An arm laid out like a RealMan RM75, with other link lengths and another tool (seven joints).
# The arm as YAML. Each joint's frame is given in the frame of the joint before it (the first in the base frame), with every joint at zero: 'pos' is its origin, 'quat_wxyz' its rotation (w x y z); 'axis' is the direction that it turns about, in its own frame. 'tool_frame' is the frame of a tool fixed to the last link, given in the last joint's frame.
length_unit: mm
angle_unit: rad
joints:
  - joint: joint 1
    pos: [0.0, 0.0, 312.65]
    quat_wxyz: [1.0, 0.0, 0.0, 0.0]
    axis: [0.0, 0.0, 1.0]
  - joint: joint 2
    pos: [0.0, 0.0, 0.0]
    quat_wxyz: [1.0, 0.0, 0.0, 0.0]
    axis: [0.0, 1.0, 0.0]
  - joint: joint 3
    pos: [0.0, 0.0, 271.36]
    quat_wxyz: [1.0, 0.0, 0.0, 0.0]
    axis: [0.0, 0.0, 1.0]
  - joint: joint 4
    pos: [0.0, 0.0, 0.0]
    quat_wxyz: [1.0, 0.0, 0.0, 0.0]
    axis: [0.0, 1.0, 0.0]
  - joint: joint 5
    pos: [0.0, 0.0, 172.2]
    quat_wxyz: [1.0, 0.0, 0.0, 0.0]
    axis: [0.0, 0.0, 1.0]
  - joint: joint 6
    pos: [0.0, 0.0, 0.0]
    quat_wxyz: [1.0, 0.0, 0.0, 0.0]
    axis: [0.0, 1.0, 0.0]
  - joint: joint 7
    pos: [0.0, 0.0, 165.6]
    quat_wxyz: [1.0, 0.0, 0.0, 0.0]
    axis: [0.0, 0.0, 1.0]
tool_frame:
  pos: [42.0, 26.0, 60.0]
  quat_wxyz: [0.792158, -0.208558, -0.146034, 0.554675]
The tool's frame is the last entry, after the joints.
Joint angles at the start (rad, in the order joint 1, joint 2, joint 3, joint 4, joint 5, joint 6, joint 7): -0.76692 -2.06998 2.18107 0.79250 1.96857 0.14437 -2.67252
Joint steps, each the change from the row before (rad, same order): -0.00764 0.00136 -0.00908 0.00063 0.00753 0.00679 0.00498; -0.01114 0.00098 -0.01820 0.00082 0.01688 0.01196 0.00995; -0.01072 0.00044 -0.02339 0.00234 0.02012 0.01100 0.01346; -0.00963 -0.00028 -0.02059 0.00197 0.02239 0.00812 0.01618; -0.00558 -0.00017 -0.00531 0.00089 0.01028 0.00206 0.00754; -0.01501 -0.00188 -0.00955 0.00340 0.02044 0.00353 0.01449; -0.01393 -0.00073 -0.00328 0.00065 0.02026 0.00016 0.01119; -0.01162 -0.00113 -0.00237 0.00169 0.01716 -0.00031 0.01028; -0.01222 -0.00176 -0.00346 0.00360 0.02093 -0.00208 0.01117; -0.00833 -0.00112 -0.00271 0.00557 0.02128 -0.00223 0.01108
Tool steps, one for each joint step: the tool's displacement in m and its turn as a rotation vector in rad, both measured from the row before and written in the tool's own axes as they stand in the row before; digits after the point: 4 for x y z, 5 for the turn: 0.0008 -0.0030 -0.0013 0.00216 -0.00549 0.01119; 0.0011 -0.0047 -0.0020 0.00386 -0.01126 0.01944; 0.0009 -0.0058 -0.0029 0.00846 -0.01318 0.02111; 0.0010 -0.0051 -0.0024 0.00871 -0.01663 0.02567; 0.0013 -0.0021 -0.0008 0.00359 -0.00842 0.01597; 0.0050 -0.0056 -0.0020 0.00956 -0.01421 0.03634; 0.0039 -0.0043 -0.0012 0.00737 -0.01660 0.03547; 0.0038 -0.0038 -0.0011 0.00721 -0.01355 0.03134; 0.0045 -0.0048 -0.0018 0.01109 -0.01513 0.03528; 0.0037 -0.0038 -0.0017 0.01061 -0.01522 0.03343
